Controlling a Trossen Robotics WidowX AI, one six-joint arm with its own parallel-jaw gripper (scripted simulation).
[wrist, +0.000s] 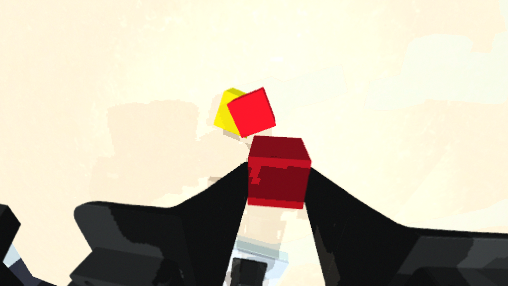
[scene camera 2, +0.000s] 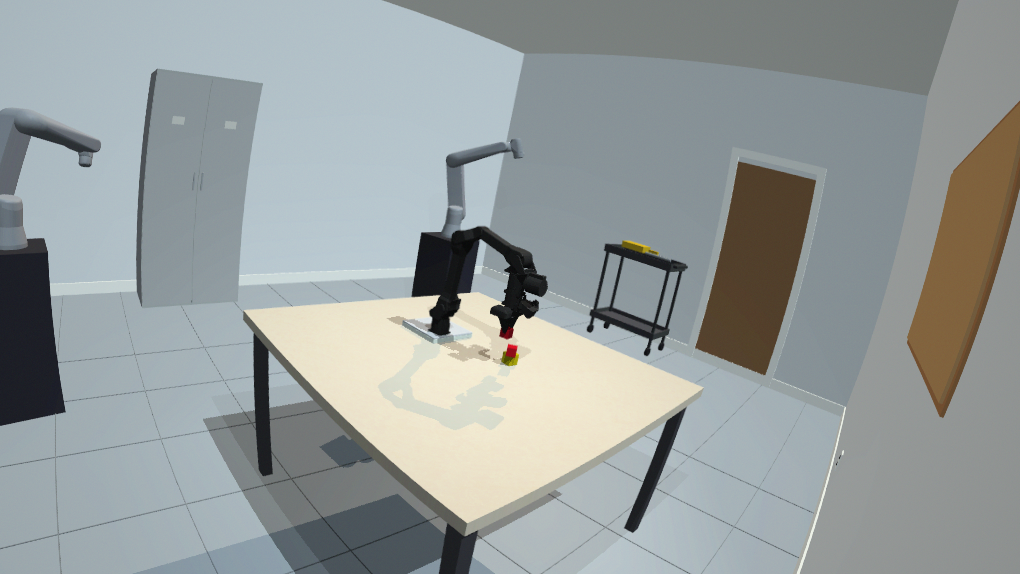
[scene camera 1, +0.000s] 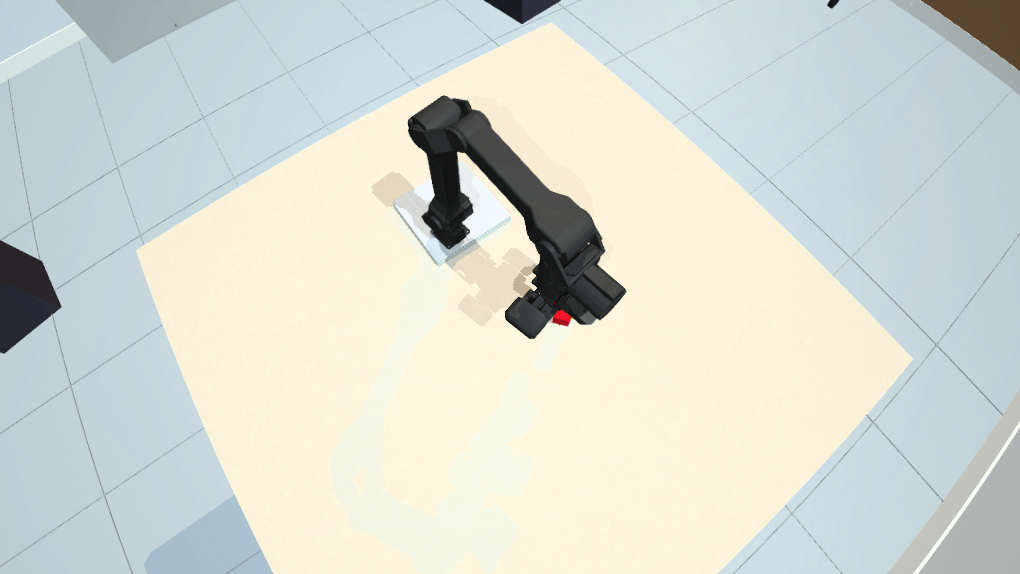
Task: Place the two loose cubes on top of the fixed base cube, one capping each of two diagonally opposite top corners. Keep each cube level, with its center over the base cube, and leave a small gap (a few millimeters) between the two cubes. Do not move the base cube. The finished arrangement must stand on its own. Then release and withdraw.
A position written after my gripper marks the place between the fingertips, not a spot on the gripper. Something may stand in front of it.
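Observation:
My gripper (scene camera 1: pixel 549 303) is holding a red cube (wrist: pixel 279 167). You'd also find my gripper in scene camera 2 (scene camera 2: pixel 506 332) and in the wrist view (wrist: pixel 276 170). There's a red cube (wrist: pixel 252 113) to be seen as well.

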